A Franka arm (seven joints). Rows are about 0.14 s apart.
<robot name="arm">
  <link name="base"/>
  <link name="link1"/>
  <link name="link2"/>
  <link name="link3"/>
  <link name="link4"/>
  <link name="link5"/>
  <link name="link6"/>
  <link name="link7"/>
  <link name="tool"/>
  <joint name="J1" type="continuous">
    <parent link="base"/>
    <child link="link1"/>
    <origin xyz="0 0 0.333" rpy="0 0 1.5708"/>
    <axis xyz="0 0 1"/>
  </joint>
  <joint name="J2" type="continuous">
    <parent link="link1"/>
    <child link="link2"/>
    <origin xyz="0 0 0" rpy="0 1.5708 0"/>
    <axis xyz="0 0 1"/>
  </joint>
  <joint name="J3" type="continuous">
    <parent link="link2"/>
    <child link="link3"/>
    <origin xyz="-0.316 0 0" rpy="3.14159 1.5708 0"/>
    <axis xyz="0 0 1"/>
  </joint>
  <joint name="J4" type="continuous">
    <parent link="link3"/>
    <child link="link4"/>
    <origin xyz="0 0.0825 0" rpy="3.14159 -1.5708 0"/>
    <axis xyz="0 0 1"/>
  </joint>
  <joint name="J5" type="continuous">
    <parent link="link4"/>
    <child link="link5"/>
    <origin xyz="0.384 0.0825 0" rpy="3.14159 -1.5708 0"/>
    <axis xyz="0 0 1"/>
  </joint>
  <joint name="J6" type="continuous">
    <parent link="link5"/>
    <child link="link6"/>
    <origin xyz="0 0 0" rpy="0 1.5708 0"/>
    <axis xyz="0 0 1"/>
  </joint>
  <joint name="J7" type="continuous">
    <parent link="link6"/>
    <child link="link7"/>
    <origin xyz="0 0.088 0" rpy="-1.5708 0 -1.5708"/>
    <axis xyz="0 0 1"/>
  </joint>
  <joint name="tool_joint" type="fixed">
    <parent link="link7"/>
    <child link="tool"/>
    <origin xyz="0 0 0.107" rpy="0 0 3.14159"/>
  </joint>
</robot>
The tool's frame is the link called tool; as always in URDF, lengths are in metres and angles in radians. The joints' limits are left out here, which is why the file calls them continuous.
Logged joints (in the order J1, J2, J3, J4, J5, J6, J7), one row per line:
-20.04, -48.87, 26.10, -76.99, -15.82, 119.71, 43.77
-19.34, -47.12, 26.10, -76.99, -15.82, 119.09, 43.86
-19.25, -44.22, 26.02, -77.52, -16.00, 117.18, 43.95
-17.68, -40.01, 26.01, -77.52, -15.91, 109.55, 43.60
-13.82, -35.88, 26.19, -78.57, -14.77, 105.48, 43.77
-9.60, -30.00, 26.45, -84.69, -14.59, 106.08, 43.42
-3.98, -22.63, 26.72, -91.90, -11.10, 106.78, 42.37
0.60, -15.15, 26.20, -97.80, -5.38, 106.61, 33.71
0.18, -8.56, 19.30, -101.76, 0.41, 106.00, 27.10
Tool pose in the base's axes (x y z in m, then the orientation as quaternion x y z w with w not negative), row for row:
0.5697, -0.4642, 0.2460, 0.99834, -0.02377, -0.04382, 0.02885
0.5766, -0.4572, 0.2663, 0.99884, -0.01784, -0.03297, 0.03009
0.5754, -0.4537, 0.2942, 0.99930, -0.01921, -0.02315, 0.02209
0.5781, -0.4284, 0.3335, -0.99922, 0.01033, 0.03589, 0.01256
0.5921, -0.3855, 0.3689, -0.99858, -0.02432, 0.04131, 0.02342
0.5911, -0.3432, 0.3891, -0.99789, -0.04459, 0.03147, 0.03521
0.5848, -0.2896, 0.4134, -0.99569, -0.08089, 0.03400, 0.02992
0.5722, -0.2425, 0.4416, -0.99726, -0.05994, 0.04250, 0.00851
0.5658, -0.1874, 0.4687, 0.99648, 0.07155, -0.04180, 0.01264
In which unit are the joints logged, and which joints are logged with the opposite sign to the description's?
The joints are logged in degrees. Opposite sign: J2, J3, J5, J7.
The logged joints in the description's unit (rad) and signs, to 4 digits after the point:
-0.3498, 0.8529, -0.4555, -1.3437, 0.2761, 2.0893, -0.7639
-0.3375, 0.8224, -0.4555, -1.3437, 0.2761, 2.0785, -0.7655
-0.3360, 0.7718, -0.4541, -1.3530, 0.2793, 2.0452, -0.7671
-0.3086, 0.6983, -0.4540, -1.3530, 0.2777, 1.9120, -0.7610
-0.2412, 0.6262, -0.4571, -1.3713, 0.2578, 1.8410, -0.7639
-0.1676, 0.5236, -0.4616, -1.4781, 0.2546, 1.8514, -0.7578
-0.0695, 0.3950, -0.4664, -1.6040, 0.1937, 1.8637, -0.7395
0.0105, 0.2644, -0.4573, -1.7069, 0.0939, 1.8607, -0.5884
0.0031, 0.1494, -0.3368, -1.7760, -0.0072, 1.8500, -0.4730

